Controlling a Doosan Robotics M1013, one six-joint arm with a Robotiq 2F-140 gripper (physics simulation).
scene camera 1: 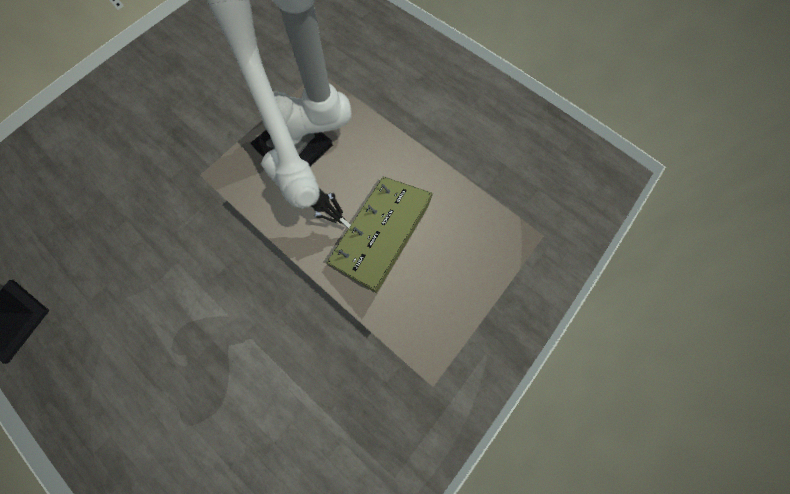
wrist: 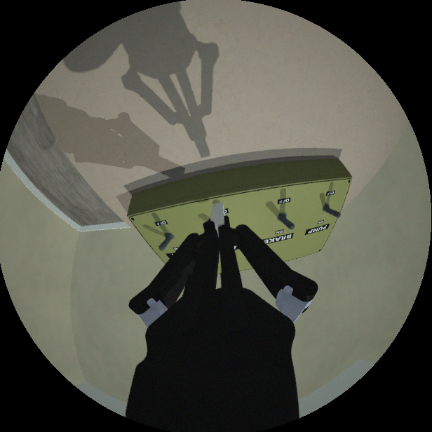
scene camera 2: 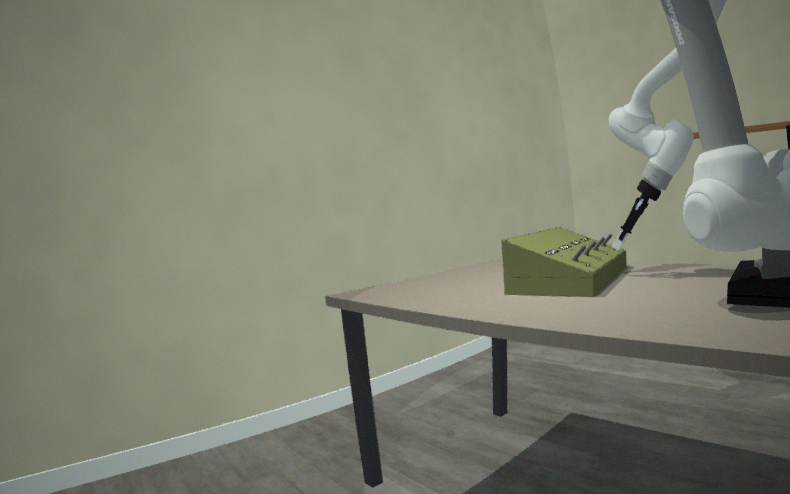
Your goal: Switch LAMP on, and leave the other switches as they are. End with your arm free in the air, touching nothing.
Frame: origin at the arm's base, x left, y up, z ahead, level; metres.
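Where they show: gripper, fingertip midpoint: [scene camera 1: 348, 226] [scene camera 2: 615, 248].
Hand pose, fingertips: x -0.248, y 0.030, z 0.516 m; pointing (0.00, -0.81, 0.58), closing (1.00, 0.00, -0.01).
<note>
Things, the pixels of their centre, and the offset from my fingertips. Level surfaces: height alone.
- green sloped switch panel, body centre: [scene camera 2: 571, 261] [scene camera 1: 380, 231] dx +0.060, dy -0.031, dz +0.136 m
- lever, body centre: [scene camera 1: 357, 230] dx +0.000, dy +0.018, dz +0.053 m
- beige table, surface height: dy -0.089 m
A green sloped switch panel [scene camera 1: 391, 251] [scene camera 2: 538, 267] [wrist: 255, 212] carries a row of grey levers. In scene camera 2 they all lean toward the low edge, where the wrist view shows OFF labels. In the wrist view the BRAKE lever [wrist: 286, 221] and PUMP lever [wrist: 331, 211] are right of my fingers, and another lever [wrist: 165, 241] is left. The lever [scene camera 1: 357, 231] between BRAKE and that one is hidden there behind my fingertips; no LAMP label is readable. My gripper [scene camera 1: 346, 223] [scene camera 2: 618, 241] [wrist: 219, 211] is shut and empty, close beside this lever at the low edge; contact cannot be told.
The panel stands on a beige table [scene camera 1: 466, 250] [scene camera 2: 442, 291]. The arm's black base [scene camera 1: 317, 148] [scene camera 2: 751, 291] is on the low-edge side of the panel. A black object [scene camera 1: 17, 320] shows at the left of scene camera 1.
</note>
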